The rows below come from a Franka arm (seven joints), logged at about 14 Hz.
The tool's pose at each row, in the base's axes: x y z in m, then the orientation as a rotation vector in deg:
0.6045, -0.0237, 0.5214, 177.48, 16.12, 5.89
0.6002, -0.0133, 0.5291, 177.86, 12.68, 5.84
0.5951, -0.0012, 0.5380, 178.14, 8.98, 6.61
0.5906, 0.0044, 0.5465, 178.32, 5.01, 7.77
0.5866, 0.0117, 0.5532, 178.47, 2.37, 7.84
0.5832, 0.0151, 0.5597, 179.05, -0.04, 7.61
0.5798, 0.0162, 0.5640, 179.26, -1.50, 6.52
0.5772, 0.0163, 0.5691, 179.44, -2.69, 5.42
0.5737, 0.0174, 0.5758, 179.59, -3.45, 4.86
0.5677, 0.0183, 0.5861, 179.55, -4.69, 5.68
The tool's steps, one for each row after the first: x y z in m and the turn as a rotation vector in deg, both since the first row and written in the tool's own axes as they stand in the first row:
-0.0019, -0.0107, -0.0082, 0.03, -0.06, 2.22
-0.0041, -0.0232, -0.0177, -0.01, 0.39, 4.61
-0.0070, -0.0292, -0.0266, -0.09, 1.10, 7.18
-0.0092, -0.0369, -0.0338, -0.05, 1.13, 8.87
-0.0115, -0.0406, -0.0406, 0.47, 0.99, 10.43
-0.0143, -0.0421, -0.0451, 0.67, 0.29, 11.36
-0.0165, -0.0425, -0.0504, 0.87, -0.41, 12.12
-0.0194, -0.0440, -0.0573, 1.03, -0.76, 12.60
-0.0244, -0.0456, -0.0680, 0.97, -0.25, 13.40

